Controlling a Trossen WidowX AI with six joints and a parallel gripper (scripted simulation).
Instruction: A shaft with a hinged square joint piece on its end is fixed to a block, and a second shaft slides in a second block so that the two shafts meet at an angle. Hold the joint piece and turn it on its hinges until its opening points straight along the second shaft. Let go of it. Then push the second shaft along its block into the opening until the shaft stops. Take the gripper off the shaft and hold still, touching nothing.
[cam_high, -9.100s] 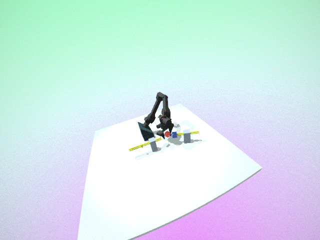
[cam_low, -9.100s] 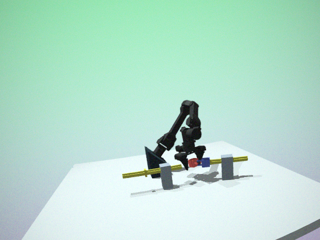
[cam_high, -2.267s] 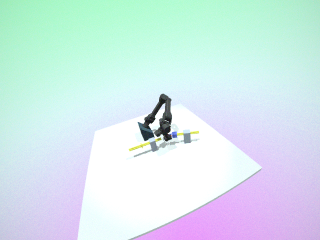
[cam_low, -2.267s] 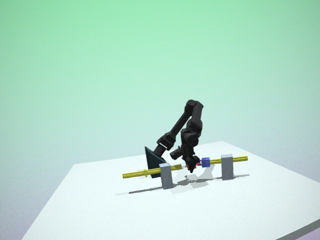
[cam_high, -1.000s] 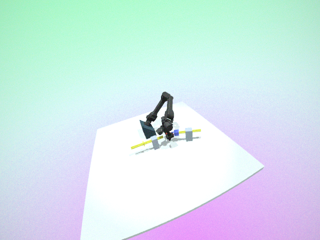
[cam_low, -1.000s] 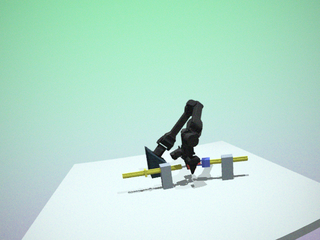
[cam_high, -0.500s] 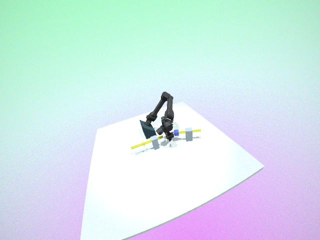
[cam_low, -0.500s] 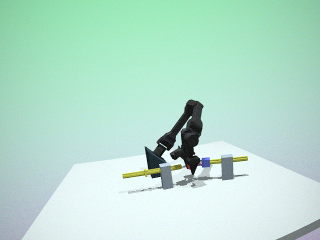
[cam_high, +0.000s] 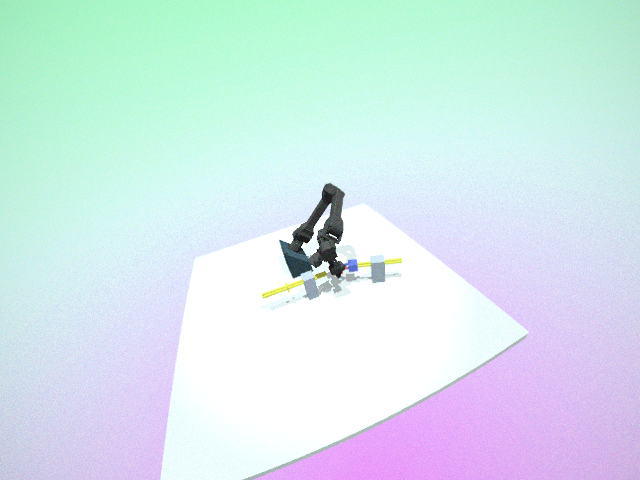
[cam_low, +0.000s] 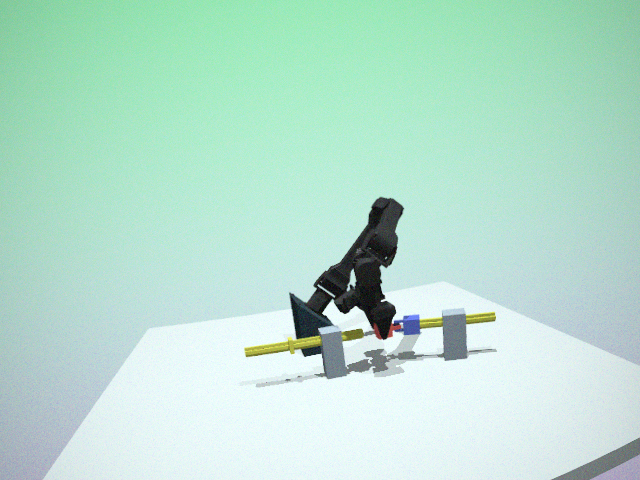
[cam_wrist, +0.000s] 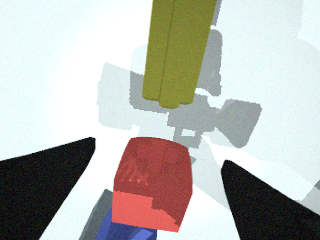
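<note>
Right now my gripper tip is 2 cm to the right of the red square joint piece and 1 cm below it.
</note>
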